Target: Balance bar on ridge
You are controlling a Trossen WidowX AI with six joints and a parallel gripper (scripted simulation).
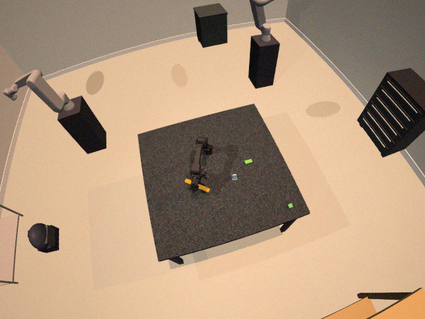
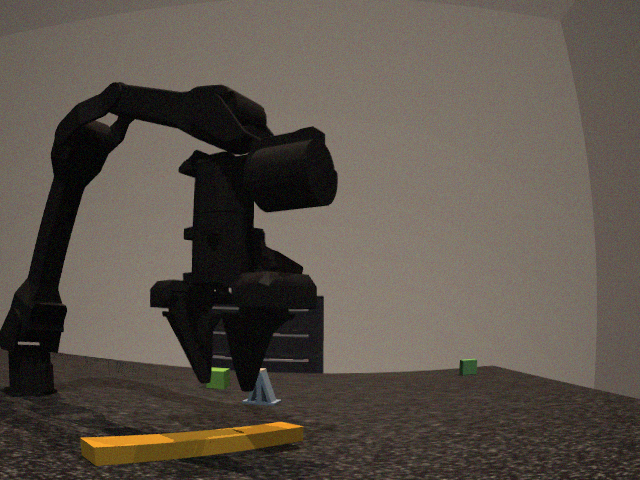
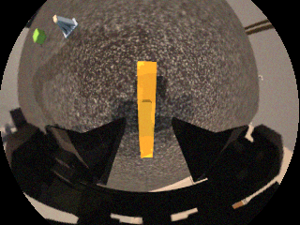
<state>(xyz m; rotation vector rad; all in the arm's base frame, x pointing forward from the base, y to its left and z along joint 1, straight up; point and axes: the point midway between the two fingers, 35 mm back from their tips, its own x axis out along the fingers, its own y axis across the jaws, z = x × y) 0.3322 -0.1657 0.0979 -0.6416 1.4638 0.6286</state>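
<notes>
Right now the yellow bar is 6 cm below my gripper tip, 2 cm to the right of it and 2 cm behind it. The rest, counted from my gripper tip: green cube (67 cm to the left, 41 cm ahead, 5 cm below).
</notes>
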